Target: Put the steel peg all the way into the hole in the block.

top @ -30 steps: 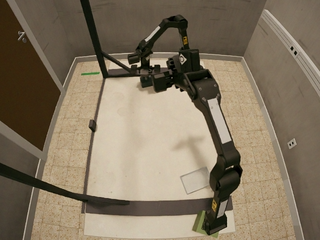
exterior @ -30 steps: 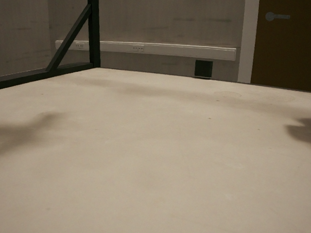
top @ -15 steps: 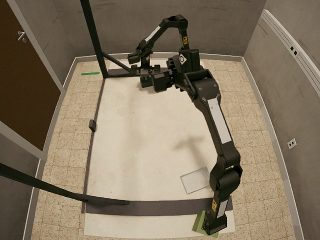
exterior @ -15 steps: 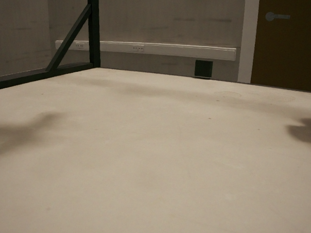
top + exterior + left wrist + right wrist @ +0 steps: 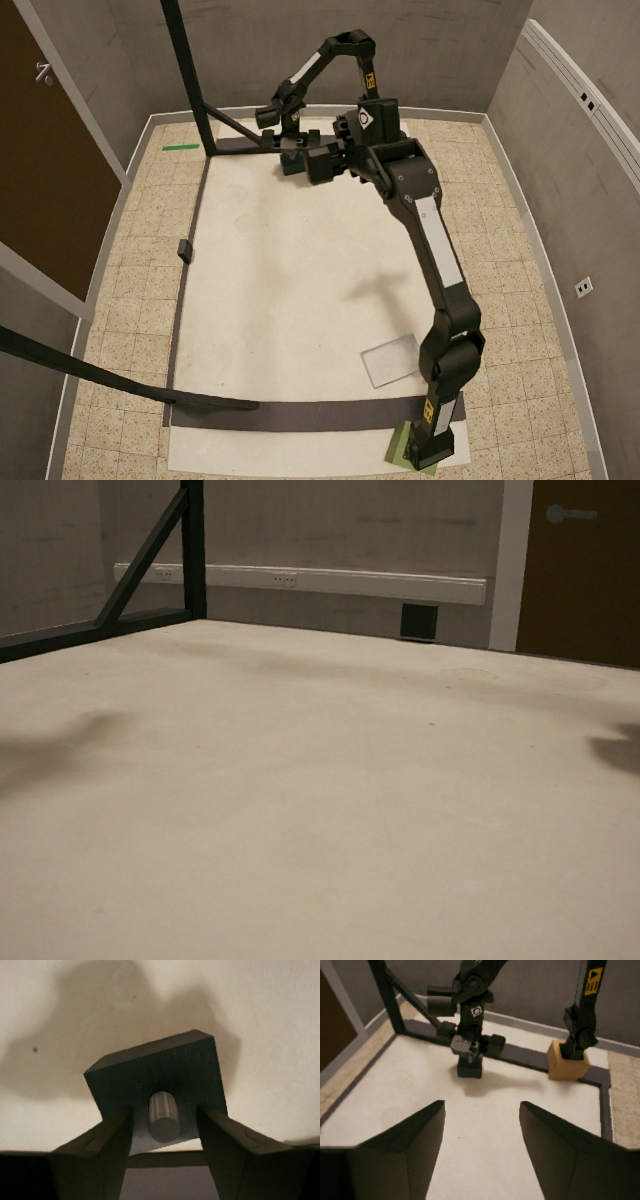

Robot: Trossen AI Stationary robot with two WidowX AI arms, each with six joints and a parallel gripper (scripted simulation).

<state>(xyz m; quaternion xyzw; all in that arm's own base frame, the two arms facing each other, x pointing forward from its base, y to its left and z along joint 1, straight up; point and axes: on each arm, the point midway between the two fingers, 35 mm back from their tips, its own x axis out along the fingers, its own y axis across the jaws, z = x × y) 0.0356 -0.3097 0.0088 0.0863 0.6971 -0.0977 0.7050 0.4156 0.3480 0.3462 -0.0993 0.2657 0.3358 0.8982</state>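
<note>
The steel peg lies 5 cm below my left hand. Also, from my left hand: clear flat plate 27 cm ahead, 67 cm to the right, 8 cm below; dark grey block 6 cm below.
</note>
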